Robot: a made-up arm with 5 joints.
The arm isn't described. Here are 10 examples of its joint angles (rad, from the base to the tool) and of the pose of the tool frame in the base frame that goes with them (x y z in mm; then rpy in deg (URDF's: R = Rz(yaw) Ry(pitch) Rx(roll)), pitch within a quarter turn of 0, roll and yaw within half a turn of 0).
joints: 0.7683 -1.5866 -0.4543 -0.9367 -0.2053
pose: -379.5 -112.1 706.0 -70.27 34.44 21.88
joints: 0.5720 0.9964 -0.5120 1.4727 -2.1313
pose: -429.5 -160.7 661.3 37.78 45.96 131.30
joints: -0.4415 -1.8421 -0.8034 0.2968 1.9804
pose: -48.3 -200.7 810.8 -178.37 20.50 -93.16
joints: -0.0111 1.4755 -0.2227 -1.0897 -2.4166
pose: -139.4 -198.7 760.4 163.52 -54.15 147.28
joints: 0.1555 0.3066 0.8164 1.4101 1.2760
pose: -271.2 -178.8 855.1 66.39 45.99 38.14
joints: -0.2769 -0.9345 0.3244 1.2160 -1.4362
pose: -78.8 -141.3 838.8 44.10 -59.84 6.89
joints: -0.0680 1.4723 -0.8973 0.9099 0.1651
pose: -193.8 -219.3 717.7 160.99 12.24 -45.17
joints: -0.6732 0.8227 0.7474 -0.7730 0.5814
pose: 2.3 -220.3 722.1 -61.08 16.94 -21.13
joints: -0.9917 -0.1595 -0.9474 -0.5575 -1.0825
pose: 95.7 -96.4 727.3 38.87 -57.91 31.25
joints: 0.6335 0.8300 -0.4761 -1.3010 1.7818
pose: -321.9 -37.5 709.2 -120.18 65.01 172.49
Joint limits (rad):
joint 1: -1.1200..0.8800
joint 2: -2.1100..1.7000
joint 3: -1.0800..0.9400
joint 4: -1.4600..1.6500
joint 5: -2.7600..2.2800
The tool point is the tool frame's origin. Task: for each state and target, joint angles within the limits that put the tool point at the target. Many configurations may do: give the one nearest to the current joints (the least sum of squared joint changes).
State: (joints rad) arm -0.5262 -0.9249 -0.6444 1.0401 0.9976
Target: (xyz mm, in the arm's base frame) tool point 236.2 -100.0 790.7
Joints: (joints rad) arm -1.1200 -1.3602 -1.0648 1.6500 1.5807
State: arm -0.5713 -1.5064 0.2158 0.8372 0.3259
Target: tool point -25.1 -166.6 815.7
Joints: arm -0.6230 -1.3109 0.1103 1.3234 0.5279
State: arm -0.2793 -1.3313 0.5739 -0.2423 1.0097
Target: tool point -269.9 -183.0 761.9
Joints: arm 0.1928 -1.2660 0.5994 -0.1188 0.9655
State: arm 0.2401 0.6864 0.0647 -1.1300 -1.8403
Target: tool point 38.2 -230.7 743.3
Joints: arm -0.5458 0.0602 0.9400 -1.4600 -1.3355
